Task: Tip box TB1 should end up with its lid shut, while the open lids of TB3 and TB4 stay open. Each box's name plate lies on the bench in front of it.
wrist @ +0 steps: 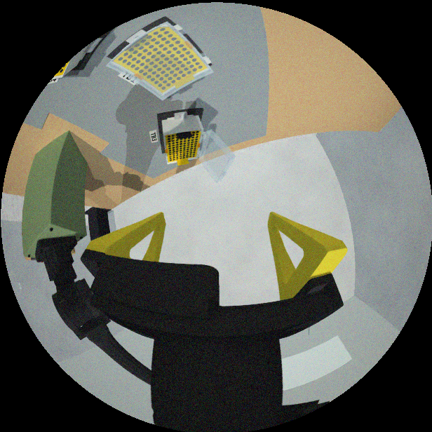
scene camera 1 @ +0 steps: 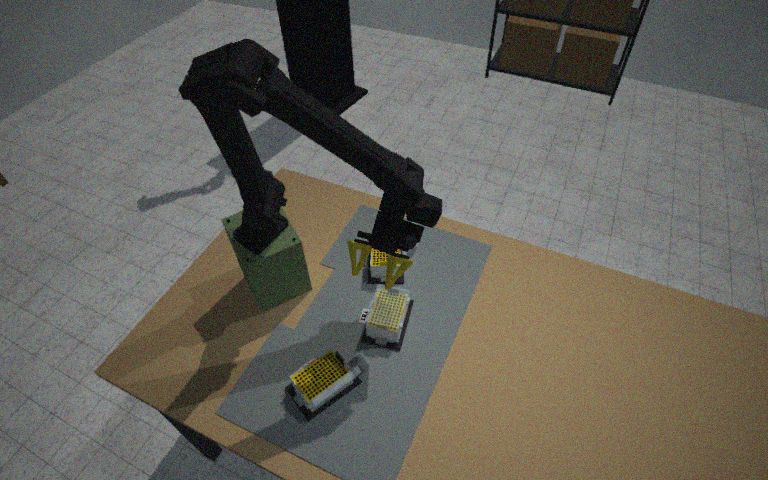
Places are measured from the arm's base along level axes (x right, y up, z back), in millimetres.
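Pixels of known places: gripper, fingertip midpoint: (scene camera 1: 370, 282); arm's base, origin of the base link: (scene camera 1: 261, 230).
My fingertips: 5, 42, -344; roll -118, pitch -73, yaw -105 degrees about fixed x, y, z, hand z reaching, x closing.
Note:
For each thing: its top centre in the pictures, then the offset to it from my fingertips, as dx, dy, dz. Level surfaces: height alone.
- Box TB1, middle of its top: (scene camera 1: 383, 304) -69, -186, +18
- Box TB3, middle of its top: (scene camera 1: 381, 248) -231, -198, +134
- Box TB4, middle of its top: (scene camera 1: 319, 372) +166, -189, +37
- grey mat, its level: dy -263
- wooden bench, its level: dy -266
Box TB1 (scene camera 1: 387, 310) (wrist: 162, 59) stands in the middle of the row, its clear lid lying shut over the yellow grid. Its name plate (scene camera 1: 364, 315) (wrist: 128, 77) lies beside it. Box TB3 (scene camera 1: 378, 273) (wrist: 183, 145) is at the far end, partly hidden by a finger in the scene view; its clear lid (wrist: 217, 156) stands open. Box TB4 (scene camera 1: 320, 378) (wrist: 61, 69) is nearest the scene camera, with its clear lid (scene camera 1: 355, 365) open; the wrist view cuts it off. My gripper (scene camera 1: 372, 281) (wrist: 216, 217) is open and empty, raised above the bench near TB3 and TB1.
The boxes stand on a grey mat (scene camera 1: 430, 362) (wrist: 240, 65) on the wooden bench (scene camera 1: 594, 362) (wrist: 320, 75). My arm's green base block (scene camera 1: 277, 271) (wrist: 55, 190) stands left of the mat. A shelf rack (scene camera 1: 552, 80) and a black column (scene camera 1: 317, 45) are beyond the bench.

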